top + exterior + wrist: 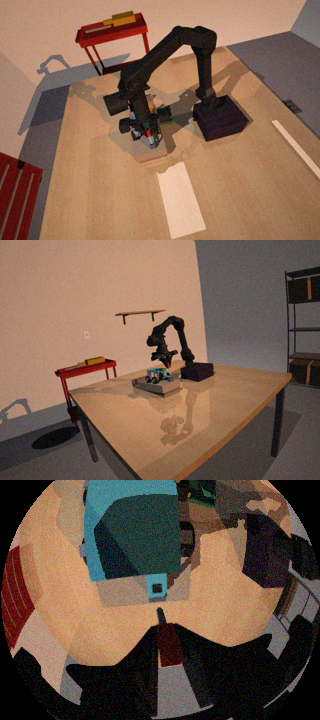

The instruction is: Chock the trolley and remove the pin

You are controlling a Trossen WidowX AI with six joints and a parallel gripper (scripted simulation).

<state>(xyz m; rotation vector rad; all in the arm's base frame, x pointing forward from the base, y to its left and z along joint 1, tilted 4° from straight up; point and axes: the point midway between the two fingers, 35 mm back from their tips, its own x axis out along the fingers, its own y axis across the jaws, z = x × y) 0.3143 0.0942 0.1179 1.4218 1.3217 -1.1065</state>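
Right now my gripper tip is 200 mm to the left of the green tray, 180 mm above it and 120 mm past it. Also, from my gripper tip: trolley 110 mm to the right, 60 mm below, 10 mm ahead; red-headed stop pin right at my gripper tip; grey ramp 130 mm below, 110 mm to the right, 10 mm ahead.
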